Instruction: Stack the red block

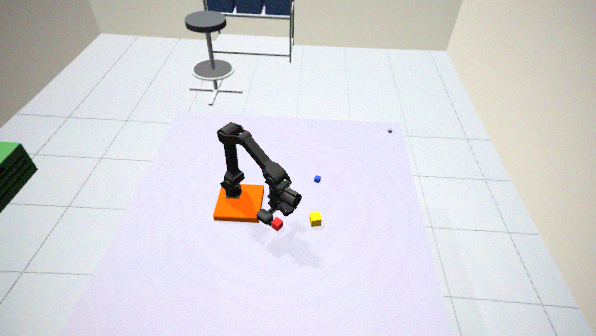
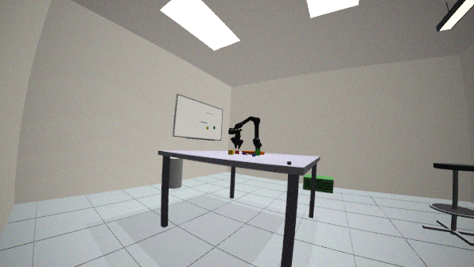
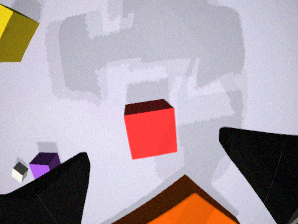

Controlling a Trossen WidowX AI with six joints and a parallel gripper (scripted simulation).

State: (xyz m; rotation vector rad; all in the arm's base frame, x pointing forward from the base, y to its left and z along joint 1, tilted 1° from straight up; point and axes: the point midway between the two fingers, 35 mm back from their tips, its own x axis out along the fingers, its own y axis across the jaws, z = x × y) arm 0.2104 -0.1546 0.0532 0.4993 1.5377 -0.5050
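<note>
My gripper tip is now 4 cm above the red block. Round my gripper tip: yellow block: 16 cm ahead, 3 cm to the left, 3 cm below; small white piece: 7 cm ahead, 16 cm to the left, 5 cm below; purple block: 4 cm ahead, 11 cm to the left, 4 cm below.
</note>
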